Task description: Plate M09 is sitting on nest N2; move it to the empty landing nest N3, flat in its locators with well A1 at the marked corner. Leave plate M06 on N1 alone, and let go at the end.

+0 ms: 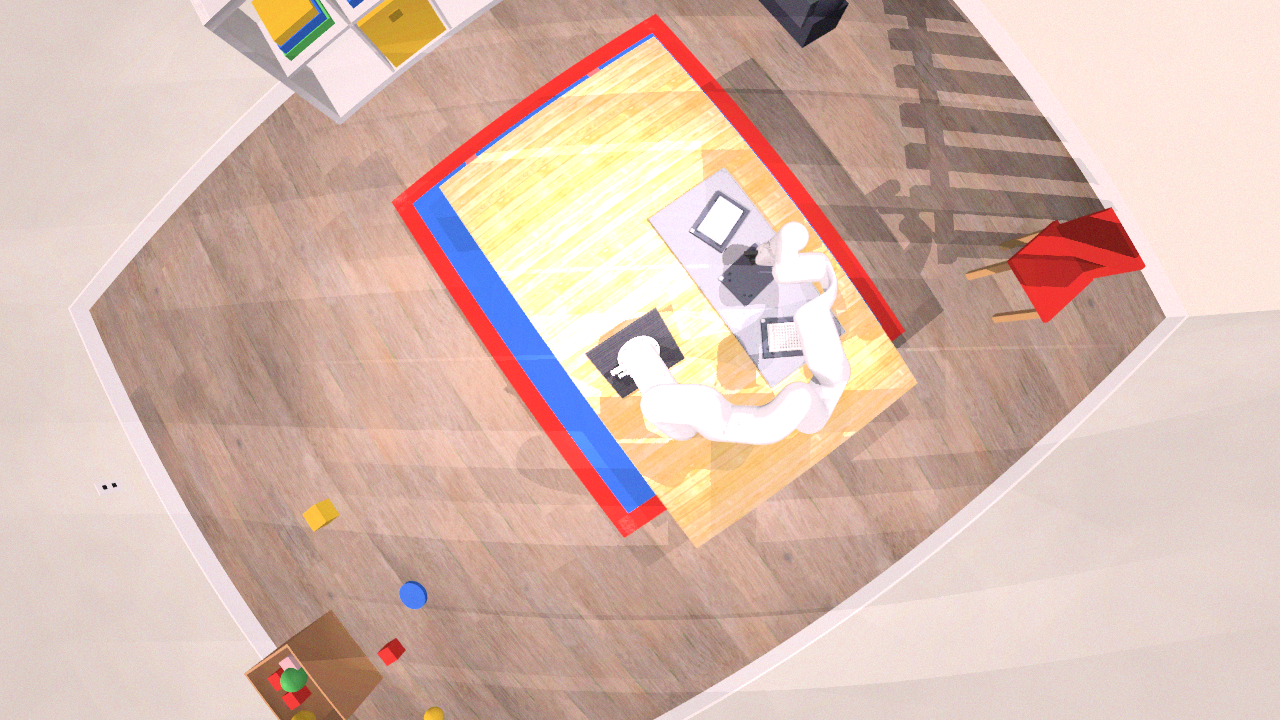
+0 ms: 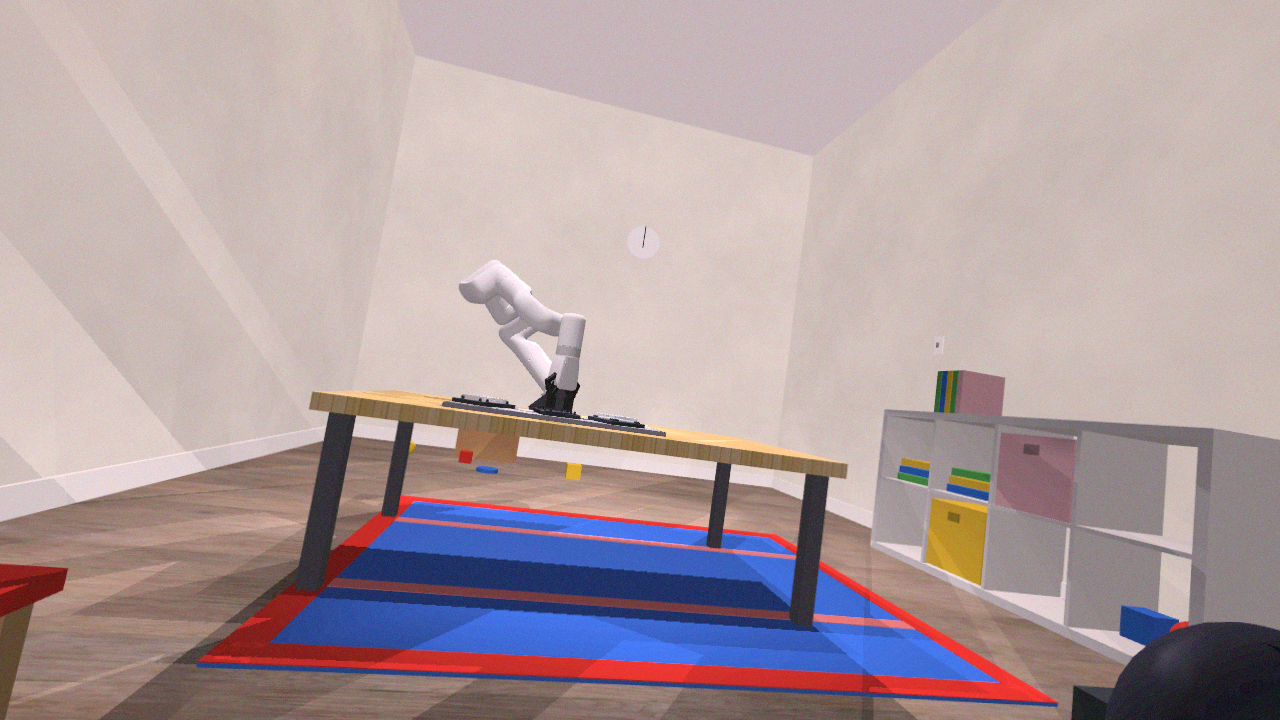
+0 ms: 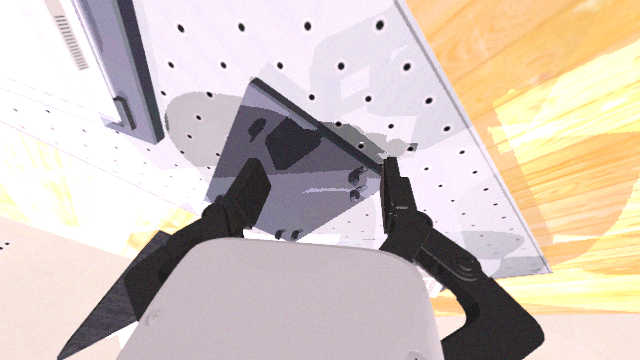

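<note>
My gripper (image 1: 757,259) (image 2: 555,403) (image 3: 320,172) is open and empty. It hangs low over an empty dark grey nest (image 1: 743,285) (image 3: 313,198) in the middle of the perforated grey board (image 1: 680,235) (image 3: 402,111). The fingers stand on either side of the nest, and small locator pins show near its edges. A white plate (image 1: 719,220) (image 3: 36,53) sits on the nest (image 3: 138,89) farther from the arm's base. A second plate (image 1: 783,336) sits on the nest at the board's other end, partly under the arm. I cannot read any plate labels.
The board lies on a wooden table (image 1: 573,179) (image 2: 716,440) (image 3: 559,111) over a red and blue rug (image 2: 582,626). The arm's dark base plate (image 1: 657,329) is on the table. A red chair (image 1: 1069,259), a white shelf unit (image 2: 1056,420) and loose toys stand on the floor.
</note>
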